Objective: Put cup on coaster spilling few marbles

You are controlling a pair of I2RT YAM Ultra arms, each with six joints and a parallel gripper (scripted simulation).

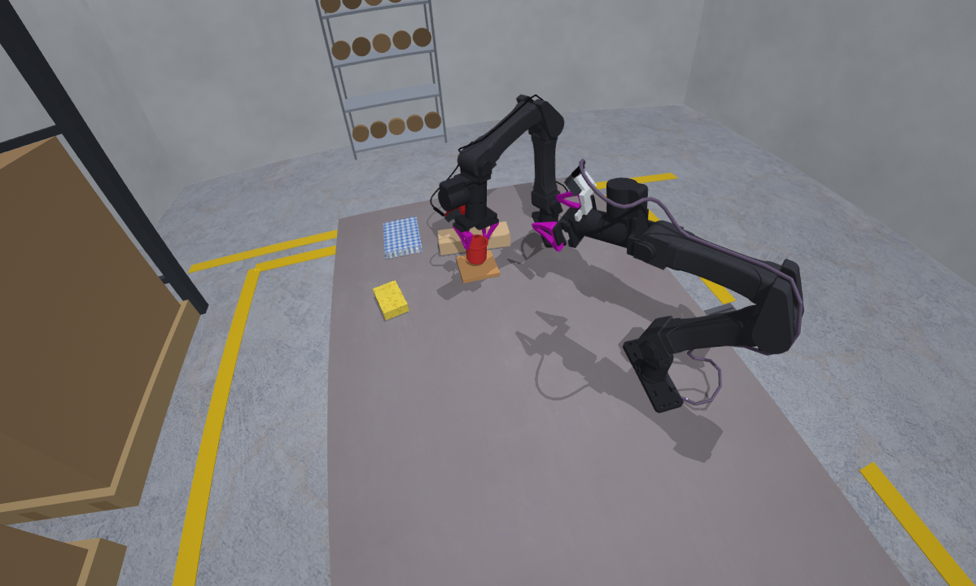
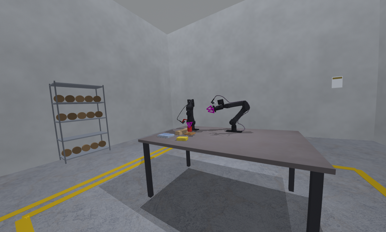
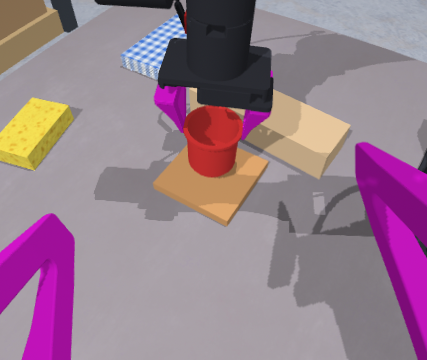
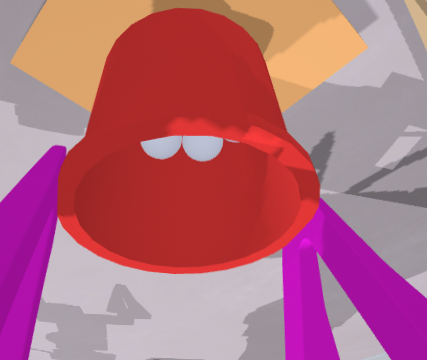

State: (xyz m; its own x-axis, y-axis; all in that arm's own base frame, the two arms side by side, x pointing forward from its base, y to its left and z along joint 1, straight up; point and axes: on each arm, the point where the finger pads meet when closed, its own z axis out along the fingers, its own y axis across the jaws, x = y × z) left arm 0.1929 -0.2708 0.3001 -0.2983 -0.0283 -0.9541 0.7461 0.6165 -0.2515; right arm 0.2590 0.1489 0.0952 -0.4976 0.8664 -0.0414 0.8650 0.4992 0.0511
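Now: right hand 9 cm above the orange square coaster. Also, from my right hand: red cup 3 cm below; then tan wooden block 2 cm behind, 12 cm to the right, 7 cm below.
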